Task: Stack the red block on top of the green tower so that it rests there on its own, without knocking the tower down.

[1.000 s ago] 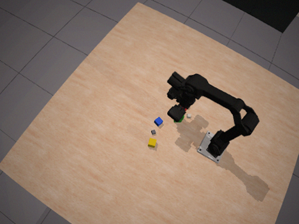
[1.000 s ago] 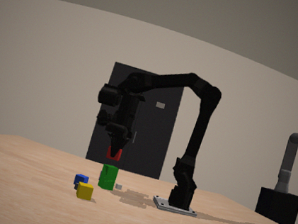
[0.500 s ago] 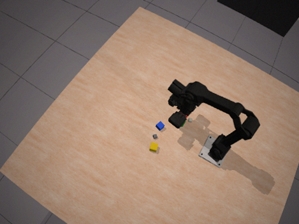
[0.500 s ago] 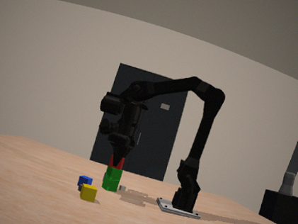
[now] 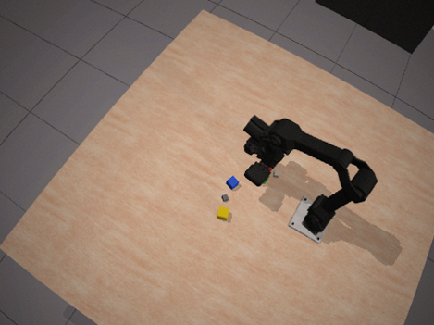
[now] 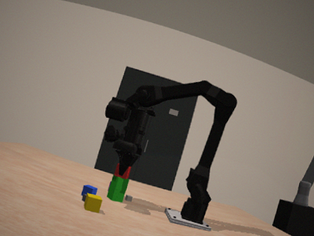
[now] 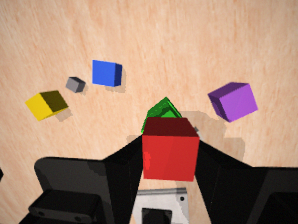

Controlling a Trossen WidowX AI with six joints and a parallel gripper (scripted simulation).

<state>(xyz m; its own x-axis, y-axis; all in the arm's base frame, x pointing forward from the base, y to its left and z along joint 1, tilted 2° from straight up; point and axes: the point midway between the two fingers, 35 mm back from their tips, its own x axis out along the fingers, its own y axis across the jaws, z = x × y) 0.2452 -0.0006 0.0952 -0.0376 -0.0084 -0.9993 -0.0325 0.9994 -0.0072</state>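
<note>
My gripper tip is 10 mm below the red block. Round my gripper tip: green block: 60 mm below; then purple block: 90 mm to the right, 60 mm below, 30 mm ahead; then small white cube: 70 mm below, 50 mm to the right, 30 mm behind.
</note>
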